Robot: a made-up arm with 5 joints.
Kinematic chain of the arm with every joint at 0, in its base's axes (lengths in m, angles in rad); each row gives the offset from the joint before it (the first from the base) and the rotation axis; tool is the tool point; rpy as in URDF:
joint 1: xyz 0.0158 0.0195 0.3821 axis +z
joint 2: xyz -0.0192 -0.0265 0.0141 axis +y
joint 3: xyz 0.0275 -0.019 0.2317 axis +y
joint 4: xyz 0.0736 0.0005 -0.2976 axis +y
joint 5: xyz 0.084 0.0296 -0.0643 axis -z
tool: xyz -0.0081 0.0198 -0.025 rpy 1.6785 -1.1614 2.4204
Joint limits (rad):
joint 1: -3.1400..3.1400
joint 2: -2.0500..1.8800
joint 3: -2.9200..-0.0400
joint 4: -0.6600..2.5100
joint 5: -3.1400..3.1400
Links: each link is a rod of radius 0.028 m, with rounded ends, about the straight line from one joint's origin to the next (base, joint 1, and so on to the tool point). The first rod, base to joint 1, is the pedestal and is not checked.
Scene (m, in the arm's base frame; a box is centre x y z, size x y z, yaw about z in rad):
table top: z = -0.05
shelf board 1: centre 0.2 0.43 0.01 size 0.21 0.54 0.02 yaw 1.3
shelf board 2: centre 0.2 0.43 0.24 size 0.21 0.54 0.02 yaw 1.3
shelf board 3: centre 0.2 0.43 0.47 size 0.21 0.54 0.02 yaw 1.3
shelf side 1: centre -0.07 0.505 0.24 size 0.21 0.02 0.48 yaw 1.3
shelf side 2: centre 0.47 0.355 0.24 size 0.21 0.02 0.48 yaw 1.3
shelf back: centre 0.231 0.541 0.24 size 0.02 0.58 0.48 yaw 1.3
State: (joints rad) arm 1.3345 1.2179 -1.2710 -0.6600 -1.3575
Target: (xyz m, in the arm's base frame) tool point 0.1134 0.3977 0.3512
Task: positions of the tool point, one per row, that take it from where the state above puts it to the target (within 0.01 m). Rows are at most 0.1 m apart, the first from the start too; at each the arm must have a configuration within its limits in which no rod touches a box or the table.
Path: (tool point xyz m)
1: 0.1125 0.3531 0.1231
2: 0.0962 0.2943 0.1230
3: 0.0802 0.2317 0.1308
4: 0.0819 0.2549 0.1926
5: 0.0804 0.2635 0.2522
6: 0.0765 0.2594 0.3059
7: 0.0712 0.2455 0.3512
8: 0.0842 0.2991 0.3585
9: 0.0984 0.3503 0.3583
10: 0.1134 0.3977 0.3512

